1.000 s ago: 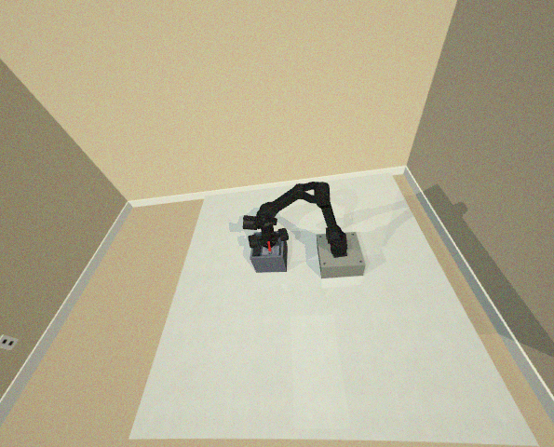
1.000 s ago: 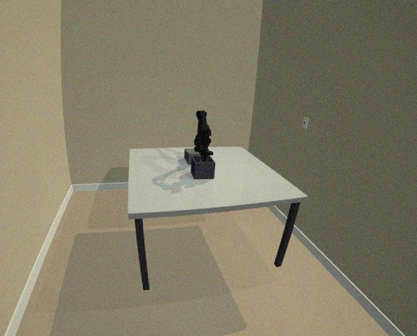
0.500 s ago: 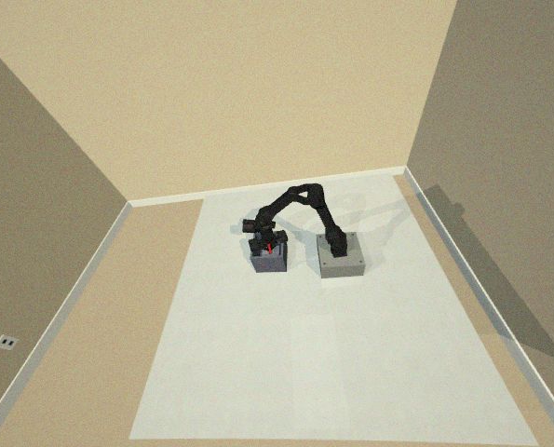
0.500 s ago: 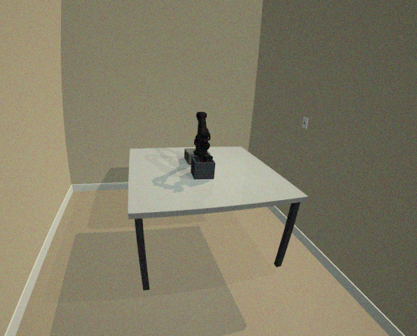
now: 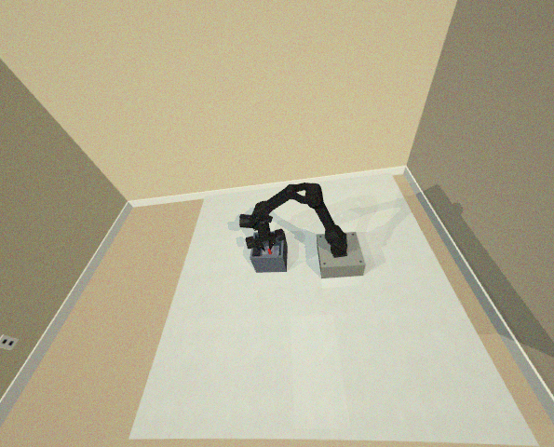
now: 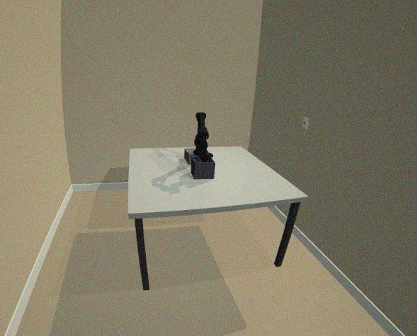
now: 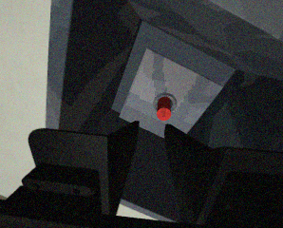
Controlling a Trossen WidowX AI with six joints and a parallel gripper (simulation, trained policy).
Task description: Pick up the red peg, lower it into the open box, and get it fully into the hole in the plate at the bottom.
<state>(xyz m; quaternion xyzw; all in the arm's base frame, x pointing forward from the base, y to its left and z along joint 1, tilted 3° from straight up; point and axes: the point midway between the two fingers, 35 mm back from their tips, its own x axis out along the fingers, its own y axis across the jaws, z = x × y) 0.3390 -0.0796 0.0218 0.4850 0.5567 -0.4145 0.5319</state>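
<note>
The red peg lies 50 mm below my gripper tip, 10 mm to the right of it and 10 mm behind it. Also, from my gripper tip: light grey plate 50 mm below, 10 mm to the right, 10 mm behind.
</note>
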